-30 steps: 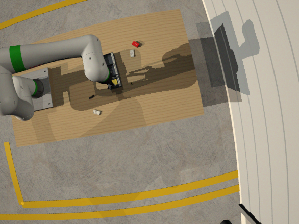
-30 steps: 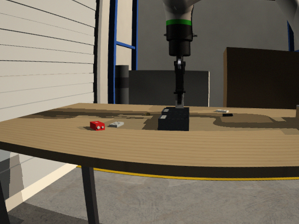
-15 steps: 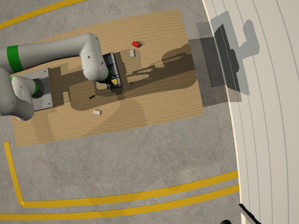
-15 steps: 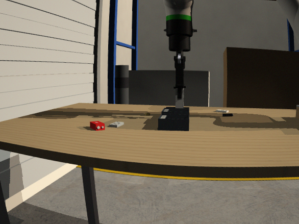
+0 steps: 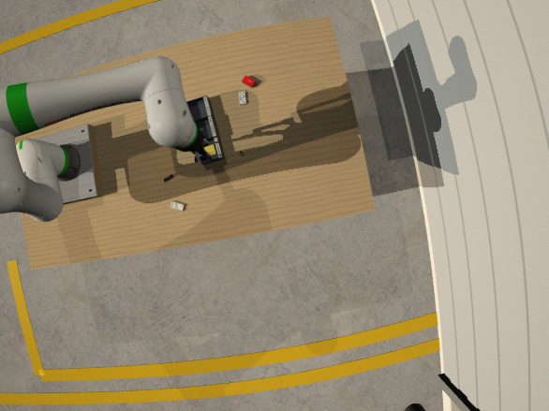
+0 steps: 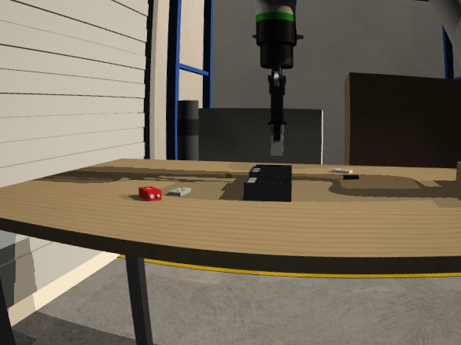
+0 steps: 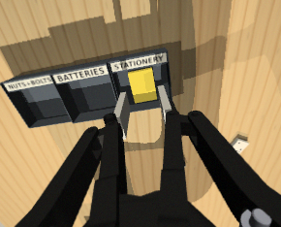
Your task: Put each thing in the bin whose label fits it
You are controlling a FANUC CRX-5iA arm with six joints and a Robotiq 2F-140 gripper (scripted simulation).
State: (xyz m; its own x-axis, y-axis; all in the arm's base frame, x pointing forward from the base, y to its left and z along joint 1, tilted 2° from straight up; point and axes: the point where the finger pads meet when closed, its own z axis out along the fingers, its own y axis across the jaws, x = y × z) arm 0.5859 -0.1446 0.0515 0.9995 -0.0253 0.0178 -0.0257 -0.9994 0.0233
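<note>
The red battery is 23 cm to the left of my hand, 22 cm ahead of it and 8 cm below it. From my hand the other things lie so: yellow pad 8 cm below; then nut 12 cm ahead, 9 cm below, 4 cm to the right; then black three-part bin 8 cm to the left, 7 cm below, 1 cm ahead.
</note>
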